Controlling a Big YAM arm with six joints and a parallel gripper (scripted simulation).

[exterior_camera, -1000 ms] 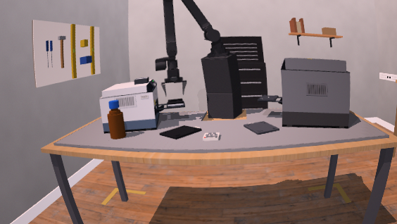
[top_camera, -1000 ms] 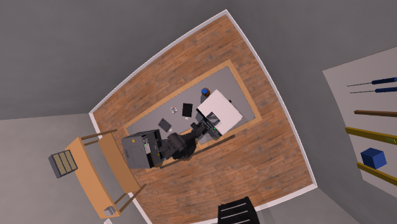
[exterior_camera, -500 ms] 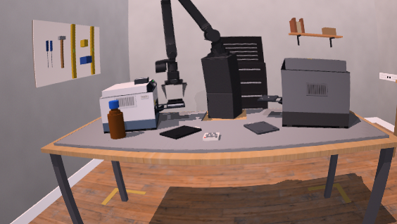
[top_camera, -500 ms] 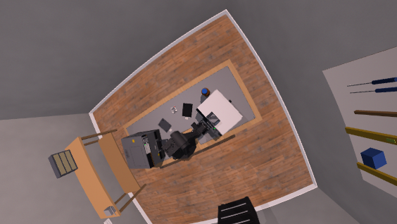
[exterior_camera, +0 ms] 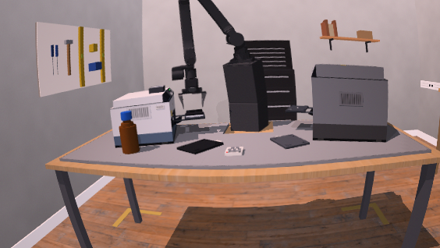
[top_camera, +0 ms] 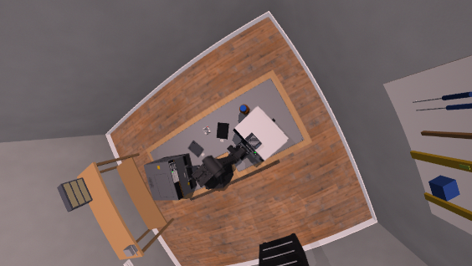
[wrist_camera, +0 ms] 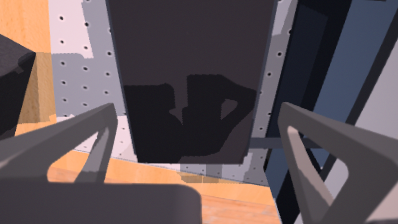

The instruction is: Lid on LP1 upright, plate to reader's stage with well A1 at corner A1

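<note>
My hand is 3 cm above the lid. From my hand the other things lie so: brown capped bottle: 37 cm ahead, 17 cm to the right, 2 cm below; then multi-well plate: 4 cm below; then flat black pad: 25 cm ahead, 13 cm to the left, 13 cm below.
</note>
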